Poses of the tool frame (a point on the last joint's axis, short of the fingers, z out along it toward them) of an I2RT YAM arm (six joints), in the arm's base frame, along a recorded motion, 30 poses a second.
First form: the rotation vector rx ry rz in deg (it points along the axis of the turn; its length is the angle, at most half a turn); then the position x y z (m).
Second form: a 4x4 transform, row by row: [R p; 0 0 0 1], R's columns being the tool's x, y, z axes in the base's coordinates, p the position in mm. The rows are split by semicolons. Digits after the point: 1 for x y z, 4 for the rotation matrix.
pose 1, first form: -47.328 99.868 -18.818 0.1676 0.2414 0.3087
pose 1, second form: -0.1310 -0.3621 0.9229 167.6; -0.6731 0.7159 0.1853 241.4; -0.7278 -0.5969 -0.3375 308.7; 0 0 0 1
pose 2, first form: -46.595 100.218 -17.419 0.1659 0.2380 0.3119
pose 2, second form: -0.1347 -0.3676 0.9202 165.9; -0.6565 0.7286 0.1950 238.0; -0.7422 -0.5779 -0.3395 311.9; 0 0 0 1
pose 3, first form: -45.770 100.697 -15.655 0.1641 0.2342 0.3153
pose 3, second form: -0.1400 -0.3757 0.9161 164.1; -0.6361 0.7431 0.2076 234.2; -0.7588 -0.5537 -0.3431 315.3; 0 0 0 1
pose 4, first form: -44.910 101.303 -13.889 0.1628 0.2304 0.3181
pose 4, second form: -0.1479 -0.3840 0.9114 162.8; -0.6151 0.7574 0.2192 230.4; -0.7744 -0.5282 -0.3482 318.1; 0 0 0 1
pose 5, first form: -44.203 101.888 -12.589 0.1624 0.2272 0.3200
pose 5, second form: -0.1565 -0.3896 0.9076 162.4; -0.5988 0.7682 0.2265 227.2; -0.7854 -0.5080 -0.3536 320.0; 0 0 0 1
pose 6, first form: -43.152 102.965 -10.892 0.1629 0.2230 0.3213
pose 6, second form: -0.1735 -0.3965 0.9015 162.9; -0.5763 0.7832 0.2335 223.0; -0.7986 -0.4790 -0.3644 321.3; 0 0 0 1
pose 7, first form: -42.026 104.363 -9.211 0.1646 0.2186 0.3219
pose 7, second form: -0.1964 -0.4029 0.8940 164.6; -0.5532 0.7983 0.2382 218.6; -0.8096 -0.4478 -0.3796 321.9; 0 0 0 1
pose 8, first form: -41.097 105.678 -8.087 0.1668 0.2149 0.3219
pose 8, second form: -0.2184 -0.4059 0.8874 166.8; -0.5362 0.8097 0.2384 214.9; -0.8153 -0.4238 -0.3945 321.9; 0 0 0 1
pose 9, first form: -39.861 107.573 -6.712 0.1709 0.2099 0.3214
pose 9, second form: -0.2503 -0.4085 0.8778 170.9; -0.5145 0.8241 0.2369 209.9; -0.8202 -0.3923 -0.4165 321.4; 0 0 0 1
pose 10, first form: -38.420 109.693 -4.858 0.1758 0.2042 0.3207
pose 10, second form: -0.2861 -0.4121 0.8651 175.8; -0.4870 0.8400 0.2392 204.2; -0.8252 -0.3529 -0.4410 320.7; 0 0 0 1
